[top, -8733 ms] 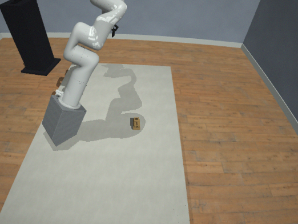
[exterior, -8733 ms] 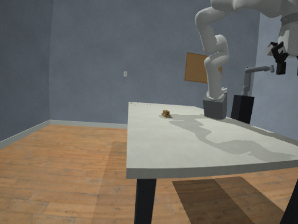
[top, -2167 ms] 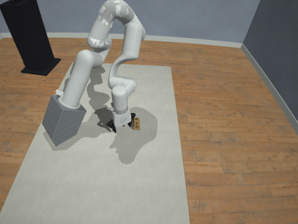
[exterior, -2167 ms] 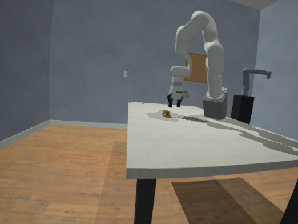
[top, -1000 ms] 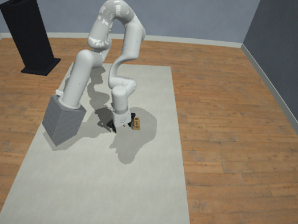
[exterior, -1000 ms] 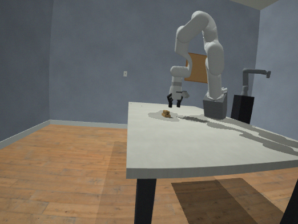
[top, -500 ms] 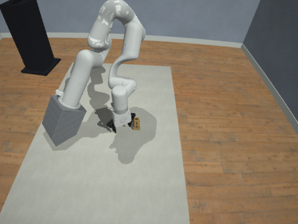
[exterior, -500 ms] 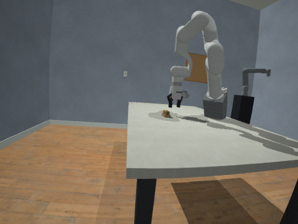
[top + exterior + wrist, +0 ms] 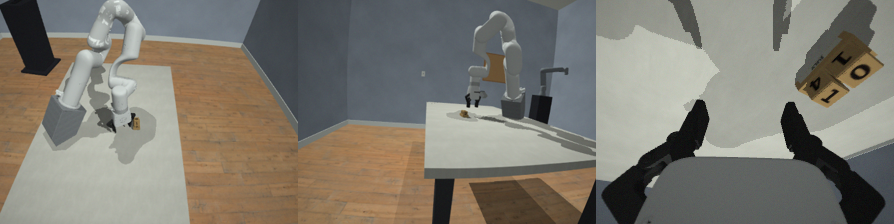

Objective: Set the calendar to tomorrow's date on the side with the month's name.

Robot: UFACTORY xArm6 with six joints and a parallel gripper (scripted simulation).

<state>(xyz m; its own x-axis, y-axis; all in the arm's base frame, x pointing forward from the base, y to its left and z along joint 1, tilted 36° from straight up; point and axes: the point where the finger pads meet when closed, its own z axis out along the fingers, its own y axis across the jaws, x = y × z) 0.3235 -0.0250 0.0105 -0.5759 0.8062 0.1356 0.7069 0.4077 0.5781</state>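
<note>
My hand is 70 mm short of the wooden digit cube, 70 mm to the right of it and 40 mm above it. Round my hand: wooden calendar tray 70 mm ahead, 90 mm to the left, 60 mm below.
</note>
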